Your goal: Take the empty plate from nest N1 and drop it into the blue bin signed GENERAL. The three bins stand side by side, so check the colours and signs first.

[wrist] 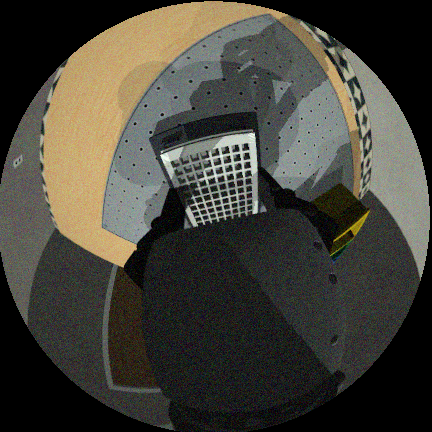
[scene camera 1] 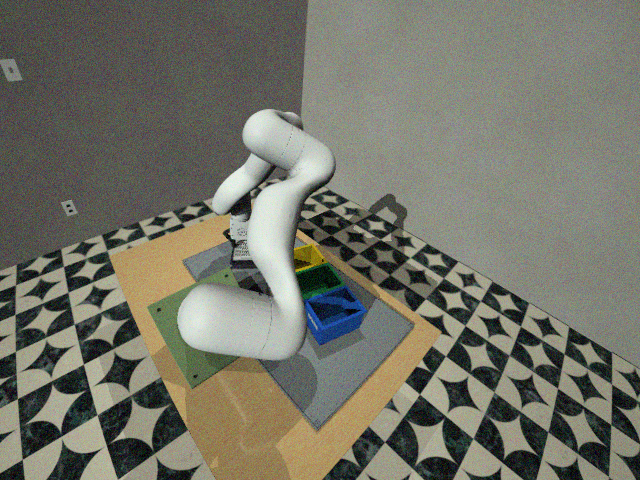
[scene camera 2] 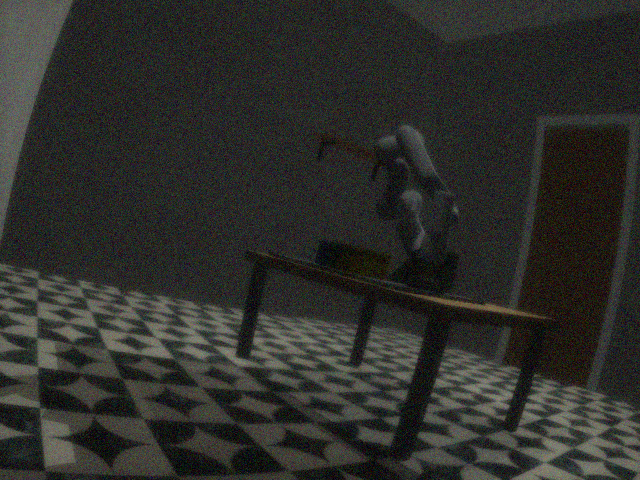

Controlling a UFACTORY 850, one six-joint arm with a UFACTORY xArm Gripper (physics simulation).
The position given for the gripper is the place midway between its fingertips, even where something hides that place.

Observation:
In view: the gripper (wrist: 217,187) and a dark nest (wrist: 219,123).

